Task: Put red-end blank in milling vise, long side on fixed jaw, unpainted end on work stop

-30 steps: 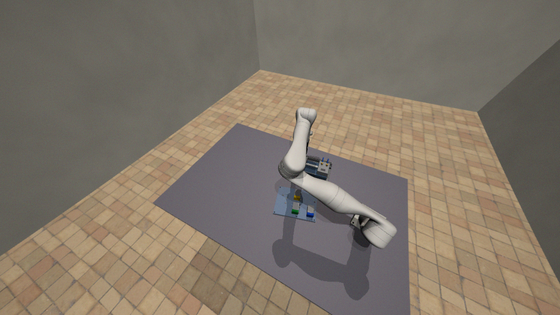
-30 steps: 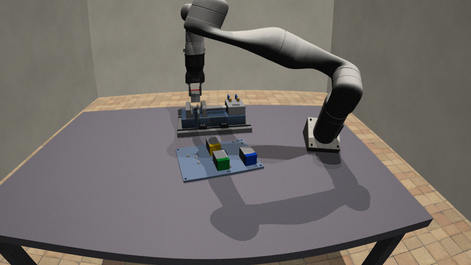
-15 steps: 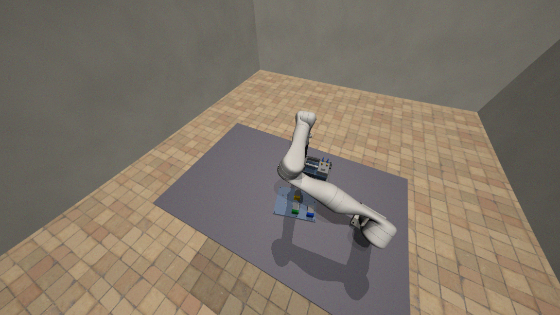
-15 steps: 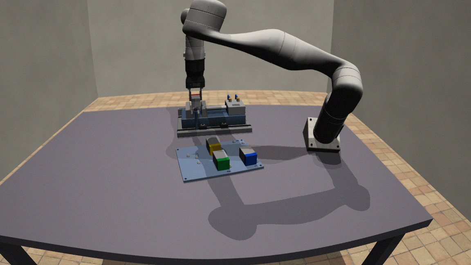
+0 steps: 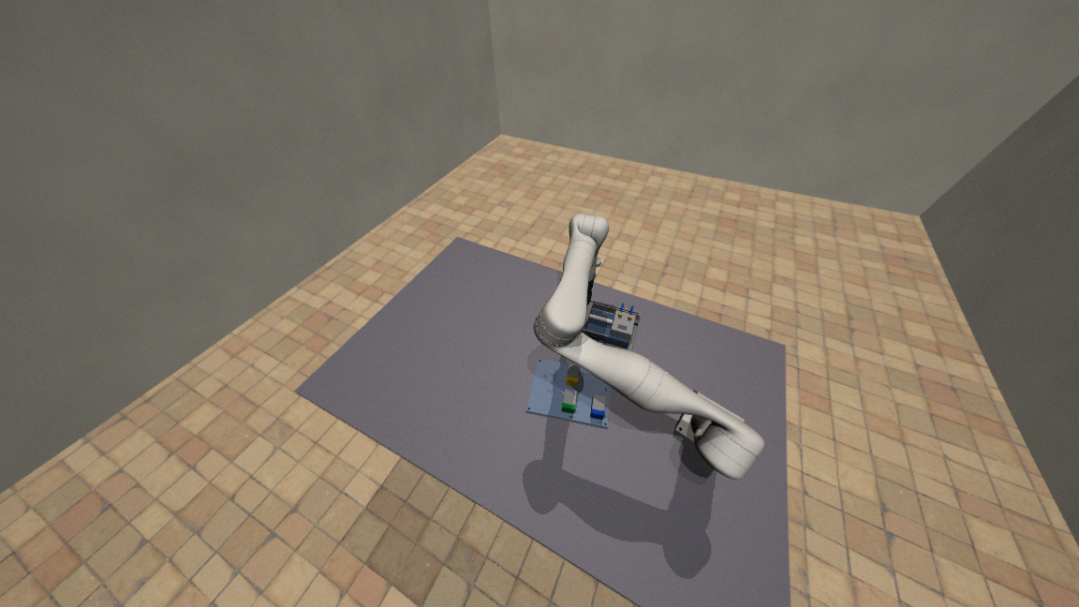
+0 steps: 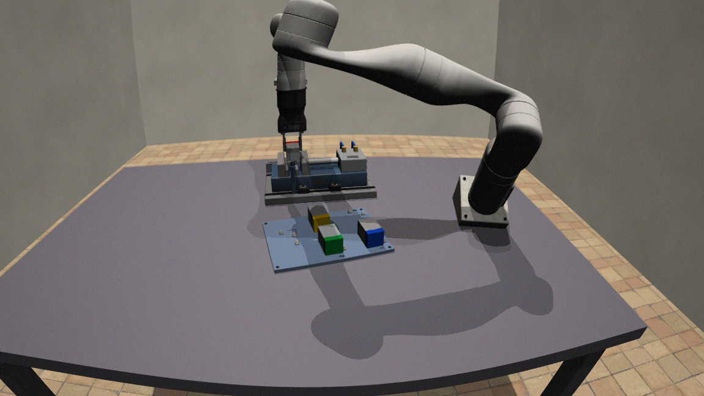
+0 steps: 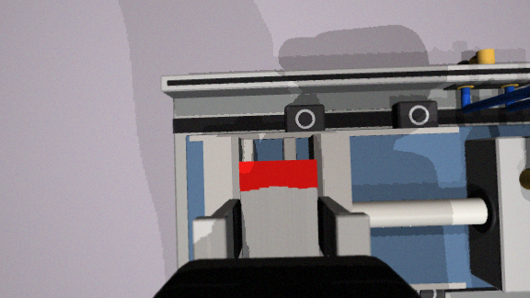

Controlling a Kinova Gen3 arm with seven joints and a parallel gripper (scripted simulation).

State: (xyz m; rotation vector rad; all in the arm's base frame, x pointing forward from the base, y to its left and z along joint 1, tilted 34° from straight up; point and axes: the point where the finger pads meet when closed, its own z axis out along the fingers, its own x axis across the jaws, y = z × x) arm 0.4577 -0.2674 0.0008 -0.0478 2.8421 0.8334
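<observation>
My gripper is now 30 mm short of the fixed jaw, 10 mm to the right of it and 50 mm above it. Round my hand: work stop: 50 mm to the left, 40 mm below; sliding jaw: 30 mm behind, 50 mm below; red-ended blank: 20 mm below.
</observation>
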